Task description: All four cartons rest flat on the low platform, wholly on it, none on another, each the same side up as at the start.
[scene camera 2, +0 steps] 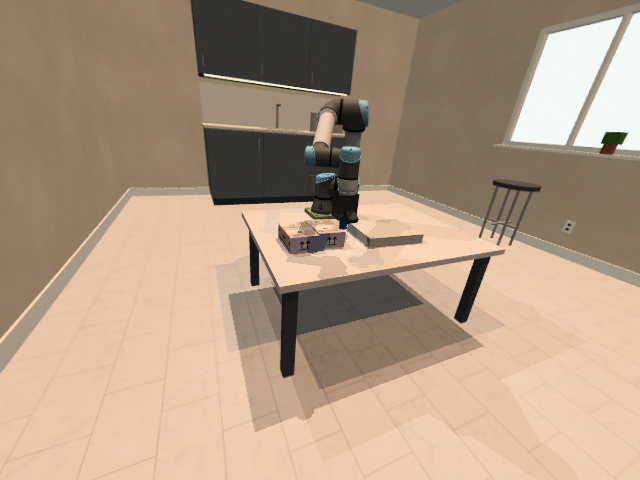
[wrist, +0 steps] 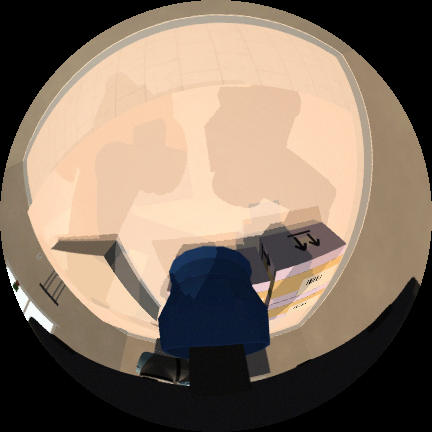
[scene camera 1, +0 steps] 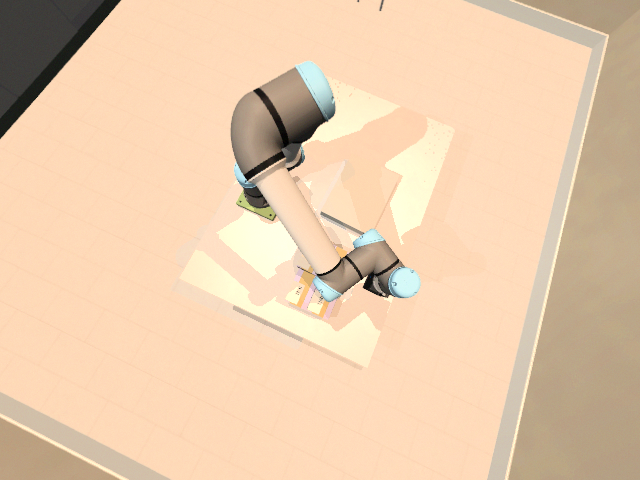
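Seen in the pictures: hand at its tool point: [scene camera 2: 342, 227] [wrist: 210, 279]; arm's base at its link origin: [scene camera 2: 322, 210].
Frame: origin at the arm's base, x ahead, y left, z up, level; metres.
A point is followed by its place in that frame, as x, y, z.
The cartons [scene camera 2: 310, 236] @(0.445, -0.342, 0.050) [scene camera 1: 304, 295] [wrist: 301, 252] @(0.446, -0.346, 0.034) stand packed together on the table, left of the low platform. They have lavender sides with black up-arrows and orange bands with white labels on top. The low platform [scene camera 2: 390, 233] @(0.502, 0.092, 0.024) [wrist: 116, 257] @(0.490, -0.050, -0.003) is a flat grey-sided slab with nothing on it. My suction cup [scene camera 2: 342, 223] [wrist: 211, 261] is dark blue. It hangs low at the edge of the cartons nearest the platform, over the closest carton, and holds nothing. In the overhead view the arm's wrist hides it and covers part of the cartons.
The table [scene camera 2: 366, 267] @(0.663, -0.193, -0.024) has dark legs and carries the arm's green base plate [scene camera 1: 256, 207] @(0.007, -0.078, 0.011) [scene camera 2: 315, 212] @(0.027, -0.071, 0.002) behind the cartons. A stool [scene camera 2: 515, 186] stands on the floor to the right, and kitchen cabinets line the back wall.
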